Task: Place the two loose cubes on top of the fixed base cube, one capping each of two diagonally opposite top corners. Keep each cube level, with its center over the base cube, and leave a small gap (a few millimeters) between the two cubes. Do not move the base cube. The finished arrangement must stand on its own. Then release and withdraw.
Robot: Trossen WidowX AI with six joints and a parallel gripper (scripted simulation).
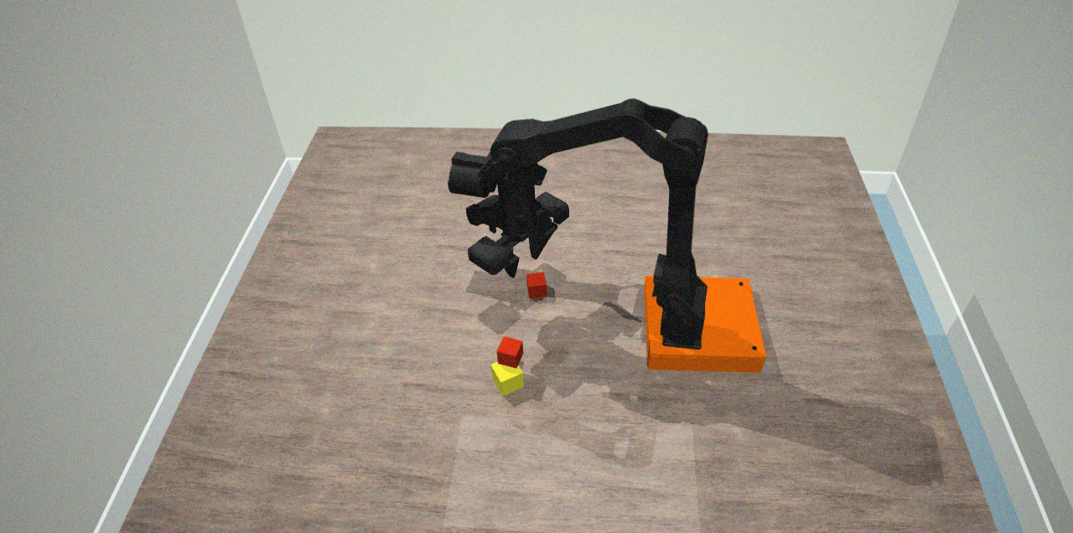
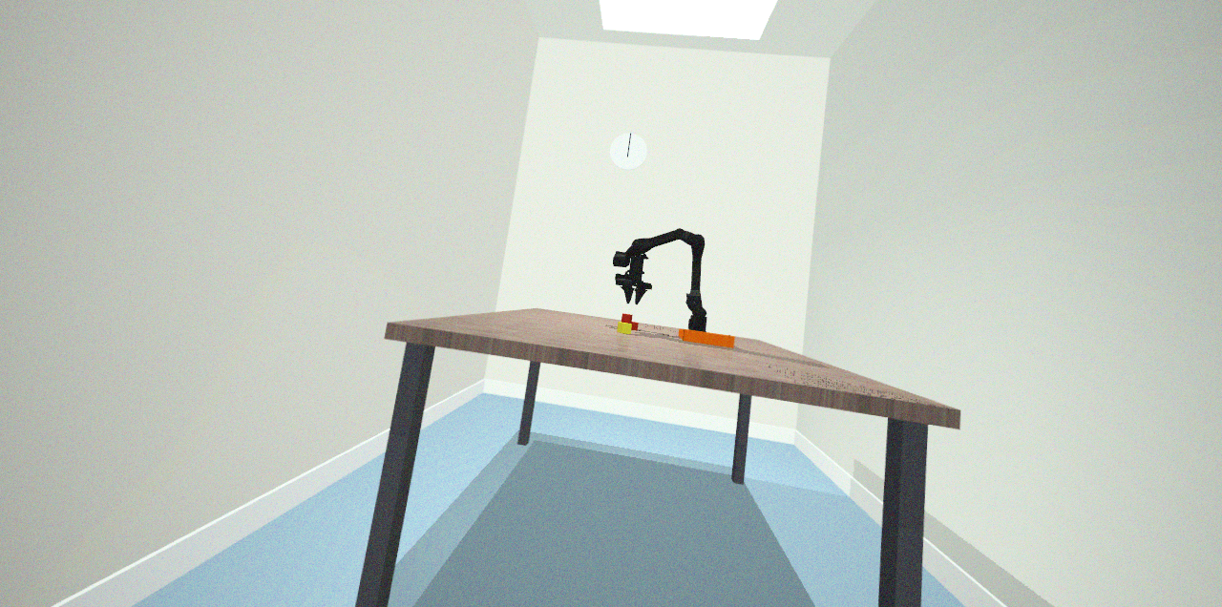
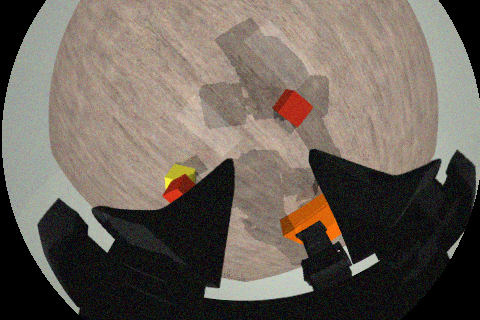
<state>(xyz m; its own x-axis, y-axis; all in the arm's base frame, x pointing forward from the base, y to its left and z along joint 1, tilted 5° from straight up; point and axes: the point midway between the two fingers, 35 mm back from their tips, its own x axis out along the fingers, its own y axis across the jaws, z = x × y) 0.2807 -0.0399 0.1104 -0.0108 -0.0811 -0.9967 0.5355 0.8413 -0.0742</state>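
The yellow base cube lies 16 cm to the left of my gripper tip and 9 cm below it.
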